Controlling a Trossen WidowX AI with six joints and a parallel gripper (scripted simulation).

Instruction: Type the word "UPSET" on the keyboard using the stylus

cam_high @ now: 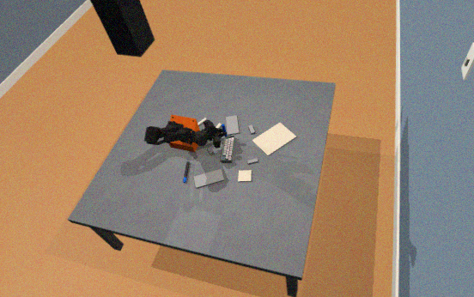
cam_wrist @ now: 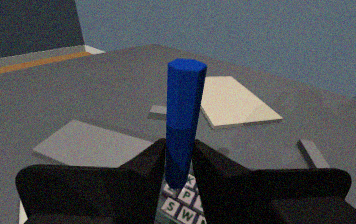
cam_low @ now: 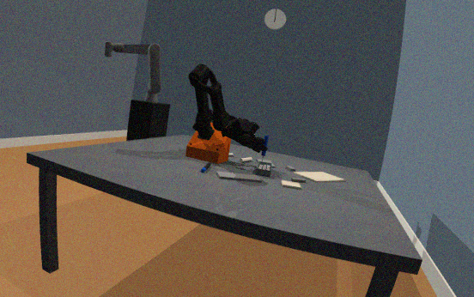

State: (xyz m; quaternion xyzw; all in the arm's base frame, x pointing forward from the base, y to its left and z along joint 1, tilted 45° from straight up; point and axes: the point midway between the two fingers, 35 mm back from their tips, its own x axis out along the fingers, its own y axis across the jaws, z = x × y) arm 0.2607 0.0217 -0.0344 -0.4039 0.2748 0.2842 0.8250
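My gripper tip is 20 mm past the grey slab, 130 mm to the right of it and 90 mm above it. Also, from my gripper tip: cream square 180 mm ahead, 220 mm to the right, 90 mm below; blue stylus 10 mm behind, 10 mm to the right, 20 mm below; cream sheet 260 mm ahead, 80 mm to the left, 90 mm below.
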